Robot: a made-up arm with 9 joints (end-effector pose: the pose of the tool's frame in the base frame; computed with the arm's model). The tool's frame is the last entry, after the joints.
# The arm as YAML. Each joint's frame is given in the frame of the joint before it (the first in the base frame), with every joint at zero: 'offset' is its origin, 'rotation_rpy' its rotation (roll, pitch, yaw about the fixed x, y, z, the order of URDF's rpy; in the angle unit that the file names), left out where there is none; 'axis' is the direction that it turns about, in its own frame. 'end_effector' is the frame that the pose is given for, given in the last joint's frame.
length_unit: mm
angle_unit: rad
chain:
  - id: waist
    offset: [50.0, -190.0, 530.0]
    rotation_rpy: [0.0, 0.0, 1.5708]
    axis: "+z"
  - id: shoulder
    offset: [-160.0, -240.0, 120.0]
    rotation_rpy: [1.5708, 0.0, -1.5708]
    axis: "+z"
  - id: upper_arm
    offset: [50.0, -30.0, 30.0]
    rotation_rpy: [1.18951, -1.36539, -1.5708]
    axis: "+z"
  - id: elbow
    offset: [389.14, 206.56, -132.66]
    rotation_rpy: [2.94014, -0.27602, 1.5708]
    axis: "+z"
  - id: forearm
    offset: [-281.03, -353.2, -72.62]
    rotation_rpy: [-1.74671, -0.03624, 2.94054]
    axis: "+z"
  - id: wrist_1
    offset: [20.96, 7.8, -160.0]
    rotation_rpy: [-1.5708, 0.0, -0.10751]
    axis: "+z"
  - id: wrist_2
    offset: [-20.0, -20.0, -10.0]
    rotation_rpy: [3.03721, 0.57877, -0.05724]
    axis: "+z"
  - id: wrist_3
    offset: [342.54, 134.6, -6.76]
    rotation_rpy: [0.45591, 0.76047, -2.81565]
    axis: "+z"
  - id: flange
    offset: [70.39, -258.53, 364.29]
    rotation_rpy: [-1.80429, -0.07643, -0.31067]
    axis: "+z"
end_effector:
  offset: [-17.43, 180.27, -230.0]
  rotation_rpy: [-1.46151, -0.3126, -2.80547]
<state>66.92 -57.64 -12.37 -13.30 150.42 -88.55 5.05 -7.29 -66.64</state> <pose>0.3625 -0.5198 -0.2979 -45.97 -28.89 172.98</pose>
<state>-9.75 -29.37 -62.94 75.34 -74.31 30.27 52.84 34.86 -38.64</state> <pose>0.6263 -0.6872 0.9315 64.90 9.35 -77.70</pose>
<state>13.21 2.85 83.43 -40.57 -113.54 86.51 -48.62 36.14 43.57</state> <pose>0.8005 0.1448 0.9554 -156.15 54.32 170.40</pose>
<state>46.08 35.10 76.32 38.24 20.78 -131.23 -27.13 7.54 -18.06</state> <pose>0.0784 0.1937 1.3675 71.35 14.34 61.88</pose>
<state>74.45 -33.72 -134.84 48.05 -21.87 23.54 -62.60 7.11 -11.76</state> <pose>0.5348 0.4212 -0.0692 -90.93 33.40 -134.98</pose>
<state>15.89 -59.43 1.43 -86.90 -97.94 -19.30 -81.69 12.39 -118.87</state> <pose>-0.0507 -0.6619 0.0154 -78.13 22.61 -33.70</pose>
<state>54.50 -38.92 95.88 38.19 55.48 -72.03 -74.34 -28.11 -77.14</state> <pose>0.0301 -0.1685 -0.1581 -101.82 -32.95 -51.95</pose>
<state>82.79 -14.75 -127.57 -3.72 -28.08 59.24 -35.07 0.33 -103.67</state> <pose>-0.1389 0.8532 0.2942 -139.99 19.35 -129.06</pose>
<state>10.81 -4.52 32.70 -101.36 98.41 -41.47 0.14 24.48 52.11</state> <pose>1.0030 -1.2038 0.3574 -90.96 -46.28 -2.07</pose>
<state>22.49 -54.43 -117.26 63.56 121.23 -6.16 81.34 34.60 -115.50</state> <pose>-0.0184 -0.3875 -0.0732 -115.23 -41.03 -117.87</pose>
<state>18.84 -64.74 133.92 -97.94 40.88 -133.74 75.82 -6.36 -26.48</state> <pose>0.0795 0.2542 0.9546 53.88 68.05 117.22</pose>
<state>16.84 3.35 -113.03 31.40 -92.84 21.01 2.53 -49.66 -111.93</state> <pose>0.8497 -1.0607 0.5815 -142.86 41.01 39.69</pose>
